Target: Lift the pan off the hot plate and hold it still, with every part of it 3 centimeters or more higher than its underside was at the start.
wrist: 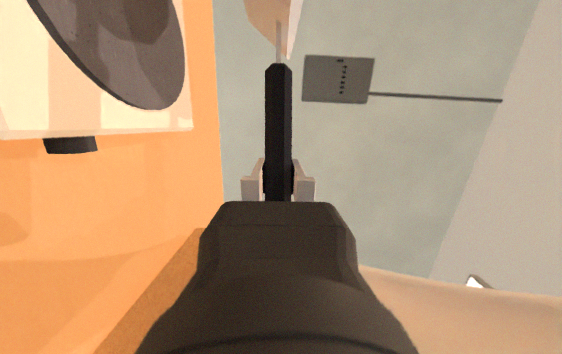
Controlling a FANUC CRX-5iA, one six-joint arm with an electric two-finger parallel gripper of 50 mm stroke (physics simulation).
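Places are measured from the arm's base along level axes (x ahead, y left, z up), in centimetres.
Pixels of known places: gripper, between the fingertips: (278, 169).
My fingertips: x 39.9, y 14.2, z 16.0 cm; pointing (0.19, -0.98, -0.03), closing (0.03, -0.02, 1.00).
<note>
For each thing: its top centre in the pictures, then the offset to it from my fingertips. "pt": a spot on its surface instead. Level surfaces: height alone.
- pan, a spot on its surface: (267, 17) pt dx +12.4, dy +1.4, dz -1.4 cm
- hot plate, centre of its top: (138, 27) dx +14.4, dy -3.5, dz -15.8 cm
- dark round heating disc, a spot on its surface: (155, 75) pt dx +10.5, dy -5.8, dz -15.8 cm
- black knob, centre of its top: (88, 143) dx +1.5, dy +0.4, dz -17.9 cm
- orange table top, height of its surface: dz -23.0 cm
The pan (267, 17) shows in part at the top middle, its pale side lit peach, with a thin grey stem running to its black handle (278, 110). My gripper (278, 169) is shut on the handle, with one pale finger on each side of it. The pan is held in the air, apart from the hot plate, and in this view it lies over the grey-green floor past the table's edge. Its underside and most of its body are out of view. The hot plate (150, 119) is a cream box at the upper left, with a dark round heating disc (155, 75) and a black knob (70, 145).
The orange table top (170, 190) fills the left side, and its edge runs down left of the handle. A flat grey box (325, 80) with a row of dark marks and a thin bar (435, 96) lies at the upper right. A tan surface (450, 310) shows at the lower right.
</note>
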